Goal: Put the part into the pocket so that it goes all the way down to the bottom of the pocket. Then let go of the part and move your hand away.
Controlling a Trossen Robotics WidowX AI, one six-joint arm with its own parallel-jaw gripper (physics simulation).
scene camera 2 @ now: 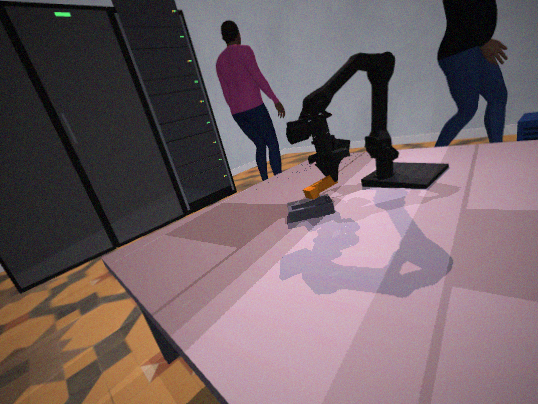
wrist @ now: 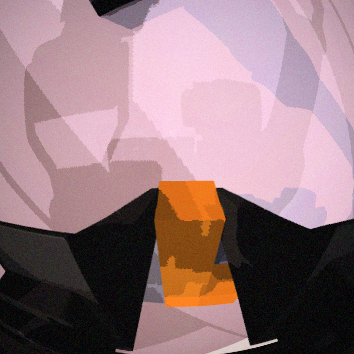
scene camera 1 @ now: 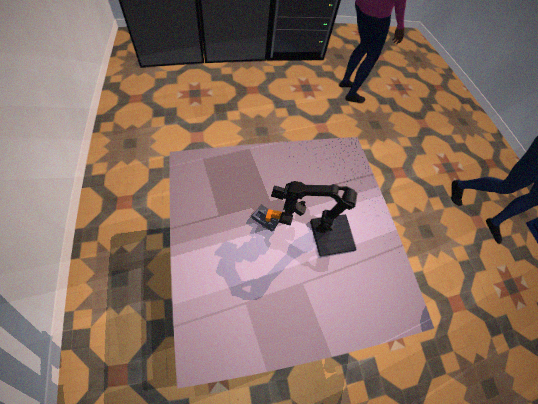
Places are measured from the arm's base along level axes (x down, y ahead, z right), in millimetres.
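Where they show: gripper, between the fingertips: (scene camera 2: 333,181) (wrist: 186,195); arm's base, origin of its link: (scene camera 2: 384,174) (scene camera 1: 325,226).
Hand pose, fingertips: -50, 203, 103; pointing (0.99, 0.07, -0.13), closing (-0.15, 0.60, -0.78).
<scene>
Each offset is from my fingertips to the top centre of the thing, as dx, dy, dz. Level surfaces: height alone.
The orange part @[-26, +49, +19] (scene camera 1: 273,215) (scene camera 2: 318,188) (wrist: 190,242) is held above the dark grey block with the pocket @[+38, +88, +56] (scene camera 1: 261,219) (scene camera 2: 311,210) (wrist: 154,289). In scene camera 2 the part looks tilted, and a small gap shows between it and the block's top. My gripper (scene camera 1: 283,218) (scene camera 2: 332,178) (wrist: 186,195) is shut on the part, with a black finger on each side in the wrist view. The block lies on the table, mostly hidden behind the part and fingers in the wrist view. The inside of the pocket cannot be made out.
The arm's black base plate (scene camera 1: 335,242) (scene camera 2: 412,176) stands on the pink table @[dx +74] (scene camera 1: 215,350) (scene camera 2: 280,345). Dark cabinets (scene camera 1: 235,30) (scene camera 2: 60,125) stand on the floor beyond the table. A person in a magenta top (scene camera 2: 240,80) and another person in dark clothes (scene camera 2: 467,70) are off the table.
</scene>
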